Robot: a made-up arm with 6 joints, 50 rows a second.
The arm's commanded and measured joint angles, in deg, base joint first. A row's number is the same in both.
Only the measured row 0 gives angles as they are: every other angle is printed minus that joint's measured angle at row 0.
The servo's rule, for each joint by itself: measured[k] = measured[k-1] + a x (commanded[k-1-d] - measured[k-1]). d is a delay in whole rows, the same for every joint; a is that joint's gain. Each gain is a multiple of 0.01, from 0.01 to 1. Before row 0 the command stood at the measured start. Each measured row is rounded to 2 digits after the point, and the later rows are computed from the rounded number. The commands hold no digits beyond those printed.
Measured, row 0:
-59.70, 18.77, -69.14, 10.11, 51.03, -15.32
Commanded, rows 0 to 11:
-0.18, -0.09, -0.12, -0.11, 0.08, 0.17
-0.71, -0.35, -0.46, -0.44, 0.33, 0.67
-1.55, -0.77, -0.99, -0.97, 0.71, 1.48
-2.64, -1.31, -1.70, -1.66, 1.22, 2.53
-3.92, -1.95, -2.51, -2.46, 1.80, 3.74
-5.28, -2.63, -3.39, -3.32, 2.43, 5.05
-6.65, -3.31, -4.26, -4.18, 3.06, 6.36
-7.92, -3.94, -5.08, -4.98, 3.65, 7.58
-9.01, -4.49, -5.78, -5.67, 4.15, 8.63
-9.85, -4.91, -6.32, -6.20, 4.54, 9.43
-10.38, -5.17, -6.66, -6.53, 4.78, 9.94
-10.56, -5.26, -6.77, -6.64, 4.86, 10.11
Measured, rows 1 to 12:
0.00, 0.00, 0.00, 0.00, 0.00, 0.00
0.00, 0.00, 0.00, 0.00, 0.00, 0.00
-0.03, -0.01, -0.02, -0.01, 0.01, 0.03
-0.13, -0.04, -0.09, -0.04, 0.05, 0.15
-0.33, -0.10, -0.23, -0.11, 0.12, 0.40
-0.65, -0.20, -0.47, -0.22, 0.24, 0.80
-1.11, -0.34, -0.80, -0.38, 0.41, 1.36
-1.69, -0.52, -1.21, -0.59, 0.63, 2.06
-2.38, -0.74, -1.70, -0.84, 0.90, 2.88
-3.16, -1.00, -2.24, -1.13, 1.20, 3.77
-3.98, -1.28, -2.81, -1.45, 1.52, 4.69
-4.80, -1.57, -3.37, -1.78, 1.85, 5.59
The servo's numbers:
d 2
a 0.14 0.08 0.16 0.07 0.11 0.19

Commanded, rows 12 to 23:
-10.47, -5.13, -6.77, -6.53, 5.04, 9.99
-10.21, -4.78, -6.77, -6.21, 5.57, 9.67
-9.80, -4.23, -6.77, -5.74, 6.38, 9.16
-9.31, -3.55, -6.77, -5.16, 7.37, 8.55
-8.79, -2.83, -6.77, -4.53, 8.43, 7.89
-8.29, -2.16, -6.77, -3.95, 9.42, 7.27
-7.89, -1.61, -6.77, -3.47, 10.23, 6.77
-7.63, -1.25, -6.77, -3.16, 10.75, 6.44
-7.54, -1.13, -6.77, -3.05, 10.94, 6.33
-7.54, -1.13, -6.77, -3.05, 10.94, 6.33
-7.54, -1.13, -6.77, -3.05, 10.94, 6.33
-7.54, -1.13, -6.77, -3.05, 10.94, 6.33
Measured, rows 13 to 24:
-5.58, -1.86, -3.90, -2.11, 2.17, 6.42
-6.28, -2.13, -4.36, -2.43, 2.47, 7.12
-6.87, -2.37, -4.75, -2.72, 2.75, 7.67
-7.34, -2.56, -5.07, -2.96, 3.06, 8.05
-7.68, -2.69, -5.34, -3.15, 3.43, 8.26
-7.91, -2.76, -5.57, -3.29, 3.86, 8.32
-8.03, -2.77, -5.76, -3.38, 4.36, 8.24
-8.07, -2.72, -5.92, -3.42, 4.92, 8.06
-8.04, -2.63, -6.06, -3.42, 5.50, 7.81
-7.98, -2.52, -6.17, -3.40, 6.08, 7.55
-7.92, -2.41, -6.27, -3.38, 6.61, 7.32
-7.87, -2.31, -6.35, -3.36, 7.09, 7.13

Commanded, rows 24 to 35:
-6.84, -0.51, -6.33, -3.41, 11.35, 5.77
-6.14, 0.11, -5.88, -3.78, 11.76, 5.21
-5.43, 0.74, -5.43, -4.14, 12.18, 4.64
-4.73, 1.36, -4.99, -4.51, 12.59, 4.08
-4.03, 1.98, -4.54, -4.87, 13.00, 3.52
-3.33, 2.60, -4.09, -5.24, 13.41, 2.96
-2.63, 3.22, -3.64, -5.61, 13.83, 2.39
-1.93, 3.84, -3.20, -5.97, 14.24, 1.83
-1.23, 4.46, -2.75, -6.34, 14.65, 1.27
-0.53, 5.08, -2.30, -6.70, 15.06, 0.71
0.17, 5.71, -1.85, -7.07, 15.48, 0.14
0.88, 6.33, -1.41, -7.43, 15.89, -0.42
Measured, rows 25 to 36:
-7.82, -2.22, -6.42, -3.34, 7.51, 6.98
-7.78, -2.13, -6.48, -3.32, 7.89, 6.86
-7.65, -2.00, -6.46, -3.33, 8.27, 6.65
-7.44, -1.83, -6.37, -3.36, 8.65, 6.38
-7.16, -1.62, -6.22, -3.41, 9.04, 6.05
-6.82, -1.38, -6.02, -3.49, 9.43, 5.68
-6.43, -1.11, -5.78, -3.59, 9.82, 5.27
-6.00, -0.81, -5.51, -3.71, 10.21, 4.83
-5.53, -0.49, -5.21, -3.84, 10.61, 4.37
-5.03, -0.14, -4.89, -3.99, 11.01, 3.89
-4.50, 0.23, -4.55, -4.15, 11.41, 3.39
-3.94, 0.62, -4.19, -4.33, 11.81, 2.88

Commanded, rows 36 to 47:
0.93, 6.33, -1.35, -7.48, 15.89, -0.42
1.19, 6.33, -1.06, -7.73, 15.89, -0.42
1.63, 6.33, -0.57, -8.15, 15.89, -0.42
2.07, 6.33, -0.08, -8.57, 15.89, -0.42
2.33, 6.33, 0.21, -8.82, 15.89, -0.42
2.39, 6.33, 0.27, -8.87, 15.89, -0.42
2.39, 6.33, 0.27, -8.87, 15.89, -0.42
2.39, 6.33, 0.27, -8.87, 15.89, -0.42
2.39, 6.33, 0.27, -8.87, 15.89, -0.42
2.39, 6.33, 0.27, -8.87, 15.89, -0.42
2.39, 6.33, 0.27, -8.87, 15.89, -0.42
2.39, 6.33, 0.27, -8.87, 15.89, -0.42
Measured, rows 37 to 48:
-3.36, 1.03, -3.82, -4.52, 12.21, 2.36
-2.77, 1.45, -3.43, -4.72, 12.61, 1.83
-2.25, 1.84, -3.10, -4.91, 12.97, 1.40
-1.77, 2.20, -2.77, -5.11, 13.29, 1.05
-1.29, 2.53, -2.42, -5.32, 13.58, 0.77
-0.82, 2.83, -2.05, -5.55, 13.83, 0.54
-0.38, 3.11, -1.69, -5.78, 14.06, 0.36
0.01, 3.37, -1.38, -6.00, 14.26, 0.21
0.34, 3.61, -1.12, -6.20, 14.44, 0.09
0.63, 3.83, -0.90, -6.39, 14.60, -0.01
0.88, 4.03, -0.71, -6.56, 14.74, -0.09
1.09, 4.21, -0.55, -6.72, 14.87, -0.15

